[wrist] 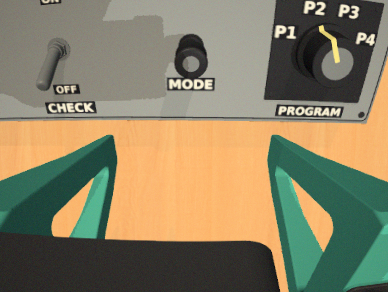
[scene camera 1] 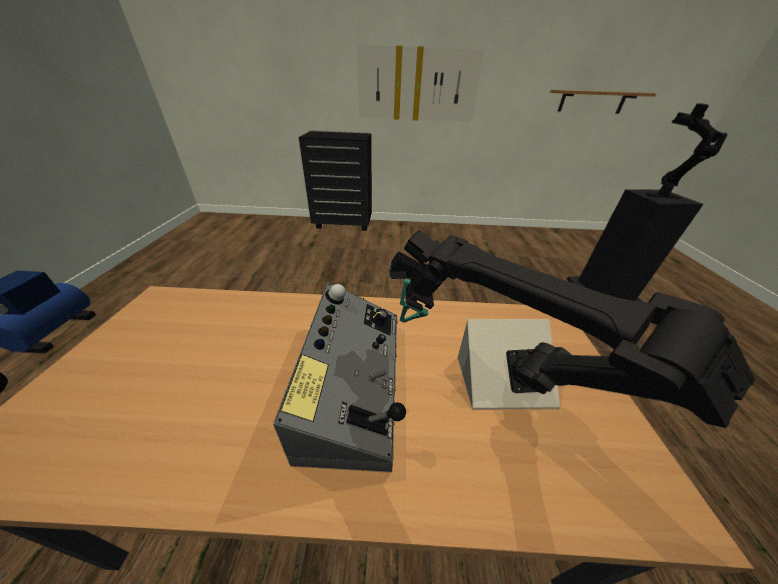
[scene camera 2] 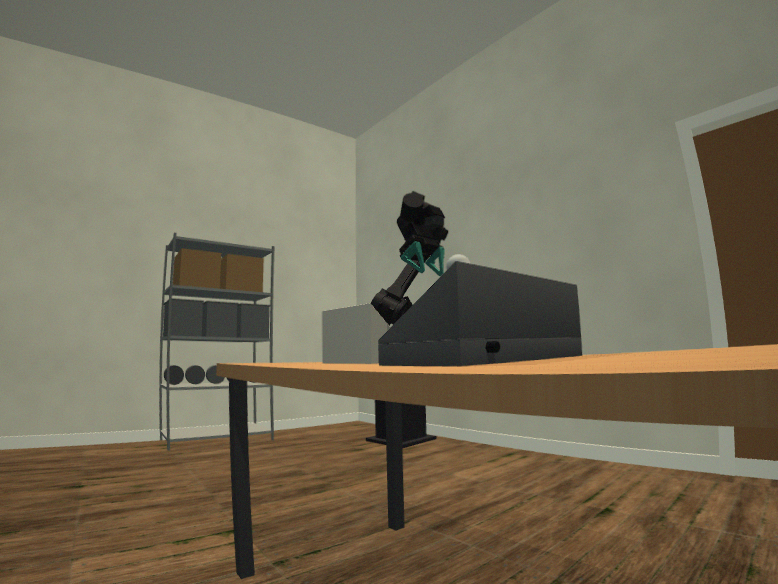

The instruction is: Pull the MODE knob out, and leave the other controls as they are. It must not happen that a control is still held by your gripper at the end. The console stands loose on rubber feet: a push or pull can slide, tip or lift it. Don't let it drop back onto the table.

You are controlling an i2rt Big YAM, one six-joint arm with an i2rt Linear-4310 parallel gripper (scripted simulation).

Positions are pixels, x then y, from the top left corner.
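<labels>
I can see my gripper in scene camera 1 (401, 313), and it shows in scene camera 2 and the wrist view too. On my gripper, (scene camera 2: 440, 252) and (wrist: 41, 192) are the same spot. There is also a grey console, which appears in scene camera 2 (472, 315), in scene camera 1 and in the wrist view. For the console, (scene camera 1: 379, 367) and (wrist: 112, 67) are the same spot.
</labels>
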